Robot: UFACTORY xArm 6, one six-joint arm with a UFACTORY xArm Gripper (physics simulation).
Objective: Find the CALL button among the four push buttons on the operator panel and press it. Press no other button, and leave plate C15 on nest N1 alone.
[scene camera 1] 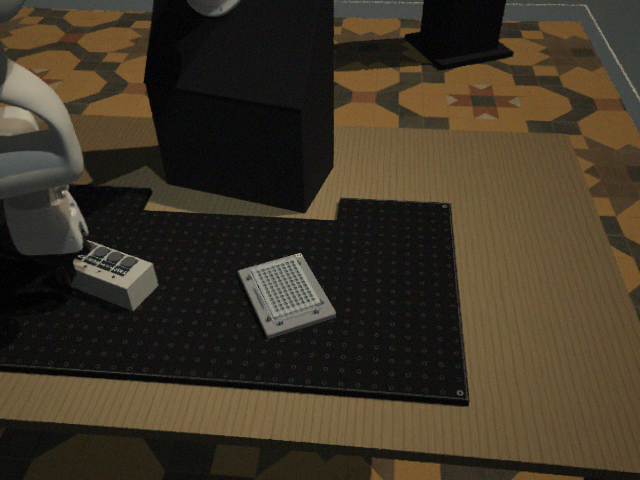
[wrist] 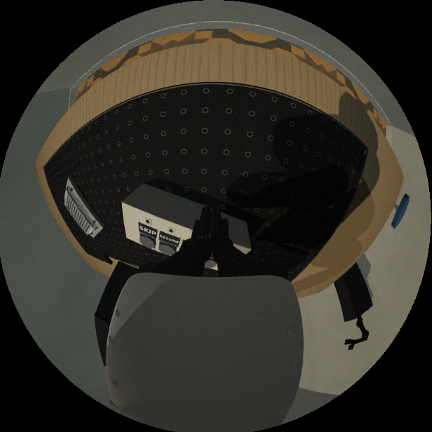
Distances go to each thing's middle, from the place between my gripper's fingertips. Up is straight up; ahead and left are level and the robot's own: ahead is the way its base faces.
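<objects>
Hand 2 cm above the operator panel (scene camera 1: 128, 288), 6 cm to the right of it and 2 cm past it. Measured from my hand: plate C15 (scene camera 1: 284, 289) 3 cm below, 12 cm ahead, 34 cm to the left; nest N1 (scene camera 1: 271, 330) 4 cm below, 12 cm ahead, 34 cm to the left.
</objects>
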